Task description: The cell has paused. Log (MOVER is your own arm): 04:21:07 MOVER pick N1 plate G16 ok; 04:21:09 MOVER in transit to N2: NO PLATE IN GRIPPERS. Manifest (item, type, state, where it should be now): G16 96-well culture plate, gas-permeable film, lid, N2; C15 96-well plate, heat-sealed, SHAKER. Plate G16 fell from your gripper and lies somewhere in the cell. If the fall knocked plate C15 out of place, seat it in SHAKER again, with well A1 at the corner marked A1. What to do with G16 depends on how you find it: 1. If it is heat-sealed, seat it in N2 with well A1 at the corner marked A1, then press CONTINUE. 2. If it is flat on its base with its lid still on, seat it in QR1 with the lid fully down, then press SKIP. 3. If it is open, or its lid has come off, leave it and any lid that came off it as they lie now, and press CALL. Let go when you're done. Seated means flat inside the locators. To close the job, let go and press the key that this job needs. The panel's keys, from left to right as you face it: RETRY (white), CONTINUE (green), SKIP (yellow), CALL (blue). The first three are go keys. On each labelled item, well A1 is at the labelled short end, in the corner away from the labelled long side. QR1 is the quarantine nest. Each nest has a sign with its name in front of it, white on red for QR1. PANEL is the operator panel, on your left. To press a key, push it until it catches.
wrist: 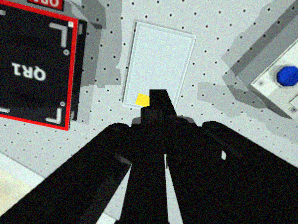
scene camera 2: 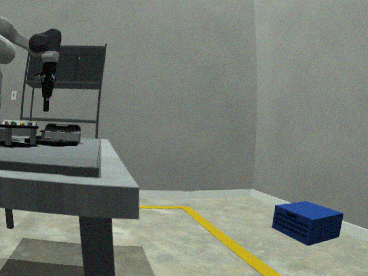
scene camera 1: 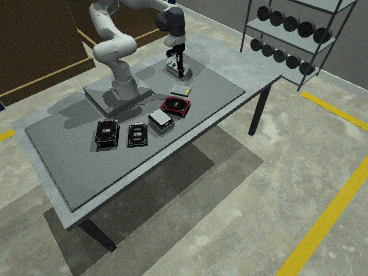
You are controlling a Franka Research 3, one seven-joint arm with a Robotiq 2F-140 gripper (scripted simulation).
In view: the gripper (wrist: 157,103) and a pale flat rectangular piece (wrist: 160,56).
